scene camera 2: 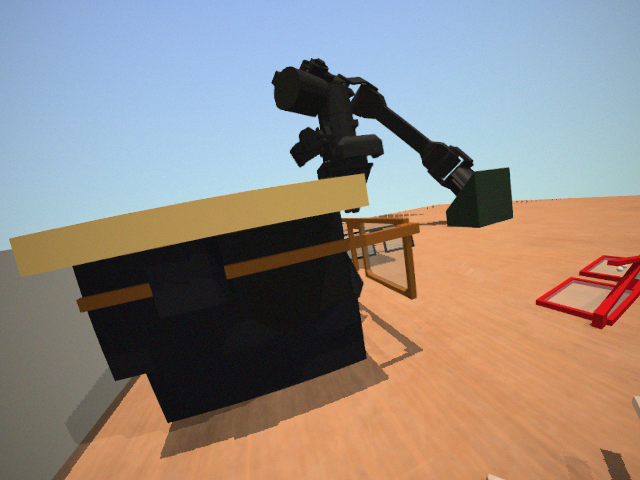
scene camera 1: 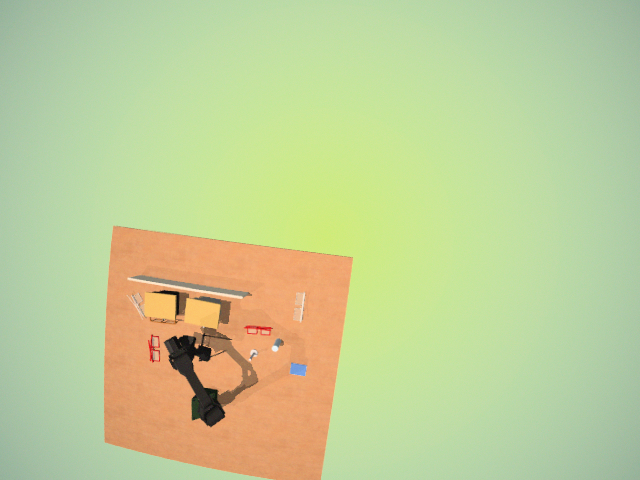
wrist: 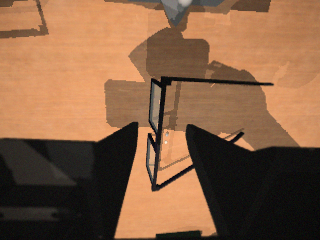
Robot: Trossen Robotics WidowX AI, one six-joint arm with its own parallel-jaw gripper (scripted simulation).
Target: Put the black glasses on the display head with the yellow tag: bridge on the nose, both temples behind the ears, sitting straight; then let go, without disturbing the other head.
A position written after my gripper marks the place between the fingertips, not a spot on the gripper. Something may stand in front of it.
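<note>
There's a long pale panel (scene camera 2: pixel 63 384) that I can see, and you'd find that panel in scene camera 1 too (scene camera 1: pixel 140 278). My gripper (scene camera 2: pixel 351 212) is visible as well, and the wrist view also shows me the gripper (wrist: pixel 162 128).
</note>
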